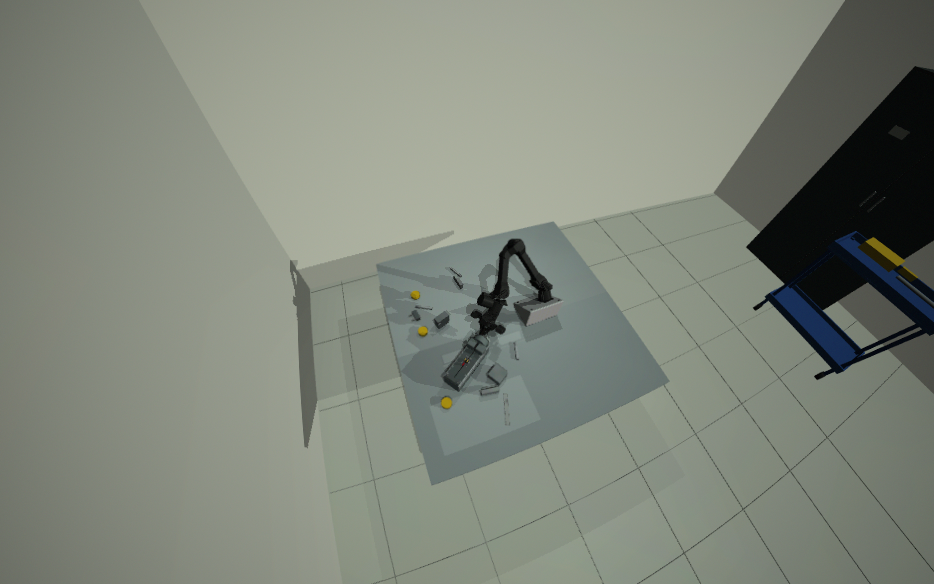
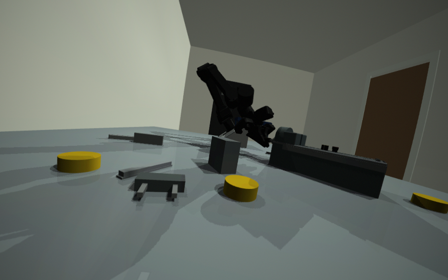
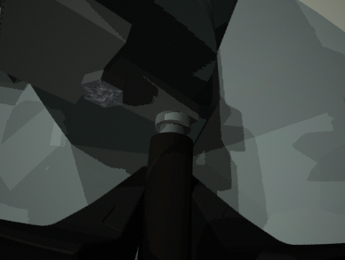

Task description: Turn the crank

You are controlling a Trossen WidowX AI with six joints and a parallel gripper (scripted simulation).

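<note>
Now: gripper tip 160 mm short of the red pointer, 110 mm to the right of it and 30 mm below it. Also, from my gripper tip: bracket 250 mm ahead, 300 mm to the right, 40 mm below; dark crank handle 20 mm behind, 10 mm to the right, 20 mm above.
</note>
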